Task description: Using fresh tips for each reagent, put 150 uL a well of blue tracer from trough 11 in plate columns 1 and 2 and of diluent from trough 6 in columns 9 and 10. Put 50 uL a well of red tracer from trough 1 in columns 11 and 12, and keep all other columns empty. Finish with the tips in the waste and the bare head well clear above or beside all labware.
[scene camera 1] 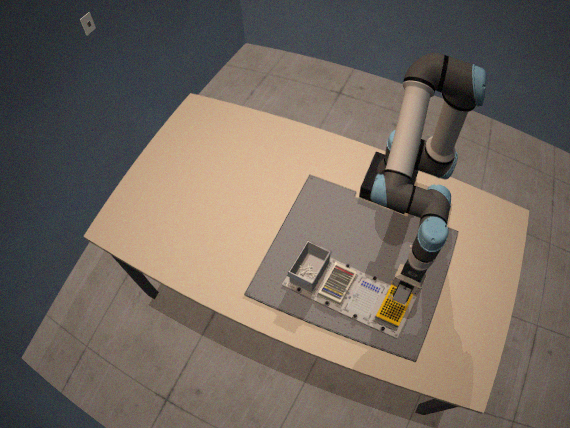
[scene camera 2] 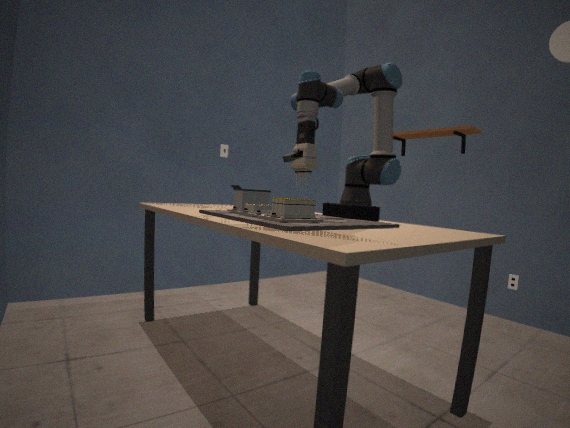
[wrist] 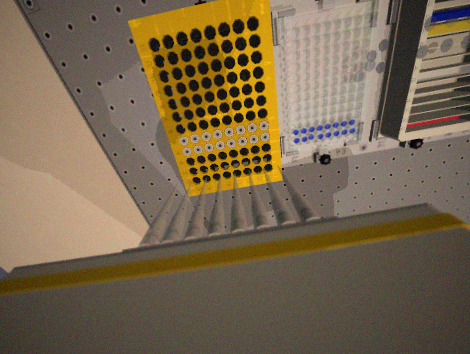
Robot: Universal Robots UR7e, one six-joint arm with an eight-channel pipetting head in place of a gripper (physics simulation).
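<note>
My eight-channel head carries a row of eight pale tips. The tip ends hang well above the yellow tip rack. In the wrist view two rows of tips sit in the rack, with dark empty holes on both sides. The clear plate has two columns of blue wells at one end; its other wells look pale. The trough block shows blue, yellow and red strips. Liquid inside the tips cannot be made out.
The grey waste bin stands at the far end of the labware row, beside the trough block, with loose white tips inside. Its walls rise above the plate. Black knobs line the base. The perforated dark mat lies under the labware.
</note>
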